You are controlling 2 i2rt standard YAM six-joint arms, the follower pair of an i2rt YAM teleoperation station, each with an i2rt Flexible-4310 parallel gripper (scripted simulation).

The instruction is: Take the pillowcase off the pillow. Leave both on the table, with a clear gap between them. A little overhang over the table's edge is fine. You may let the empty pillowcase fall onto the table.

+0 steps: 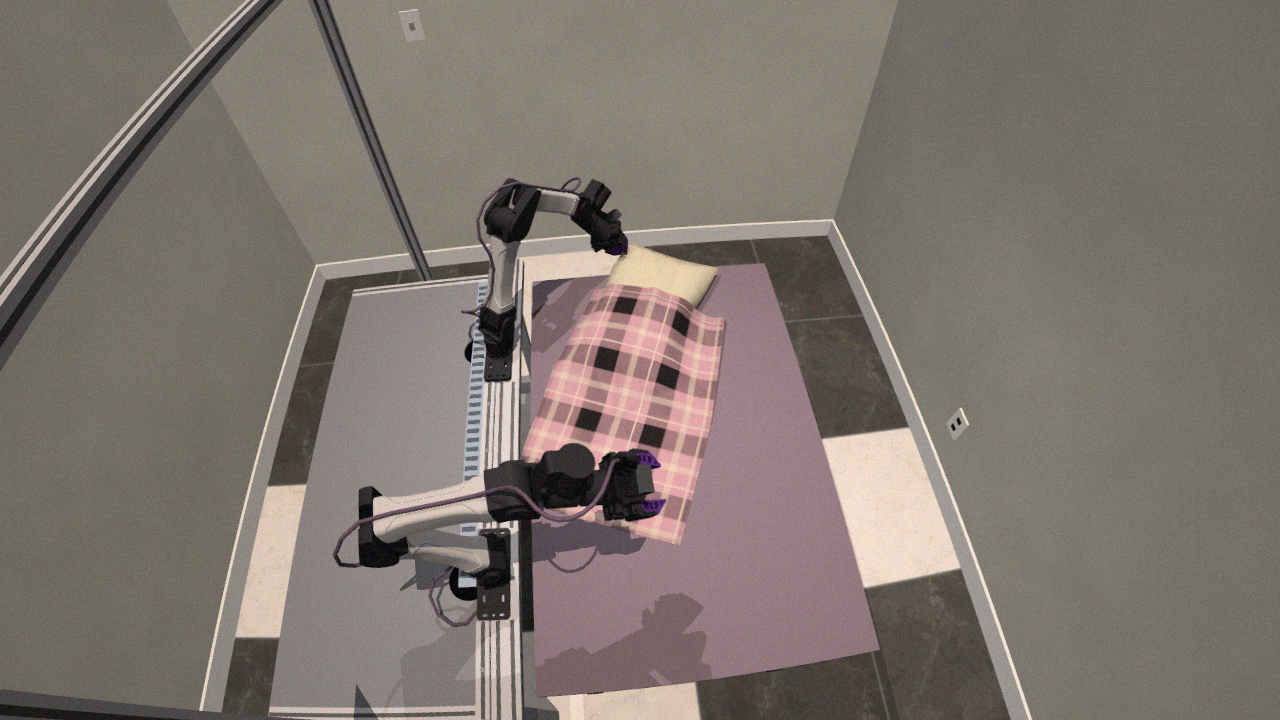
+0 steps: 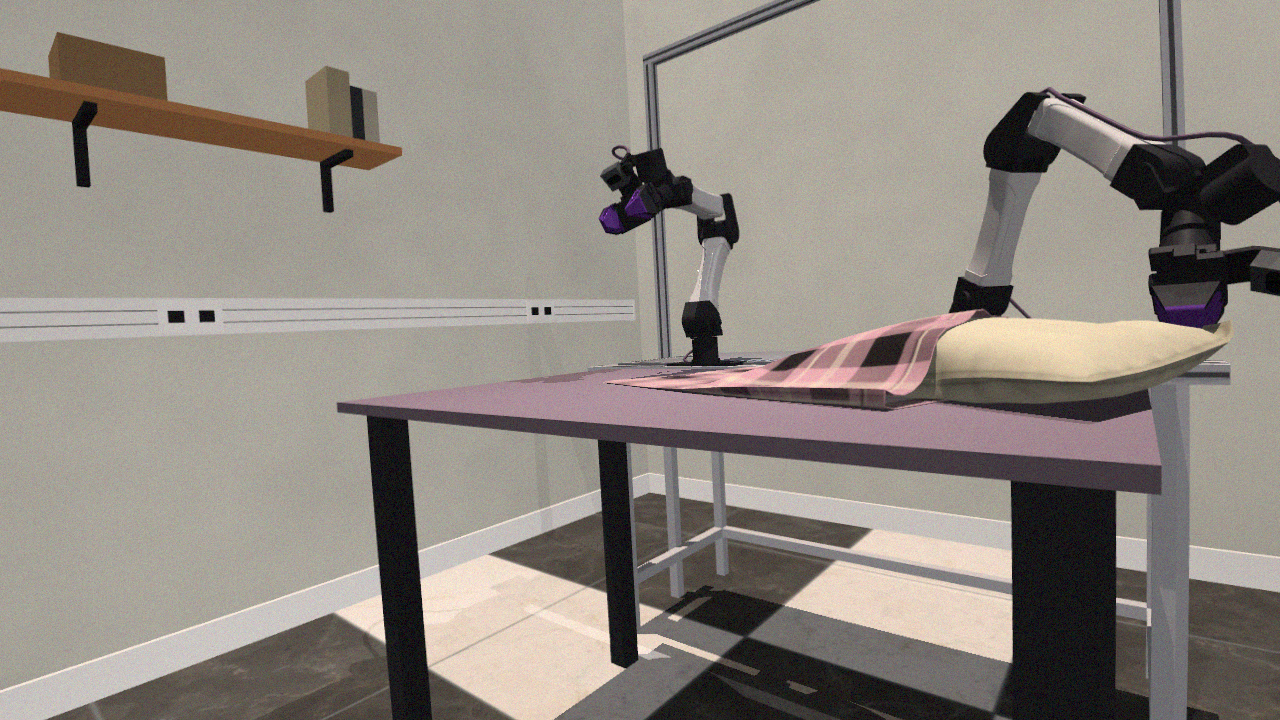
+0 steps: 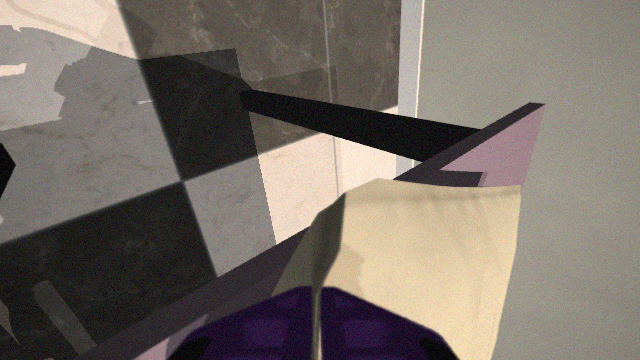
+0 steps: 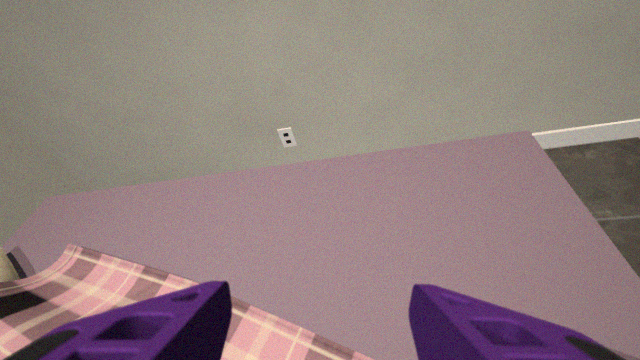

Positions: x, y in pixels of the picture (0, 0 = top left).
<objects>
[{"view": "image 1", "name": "left gripper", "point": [626, 252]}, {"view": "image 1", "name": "cream pillow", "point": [640, 266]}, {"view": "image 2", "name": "left gripper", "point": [1186, 341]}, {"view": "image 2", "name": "right gripper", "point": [615, 218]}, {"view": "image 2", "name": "cream pillow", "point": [985, 360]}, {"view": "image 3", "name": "left gripper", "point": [316, 299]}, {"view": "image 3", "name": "cream pillow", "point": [441, 256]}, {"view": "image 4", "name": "right gripper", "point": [320, 296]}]
</objects>
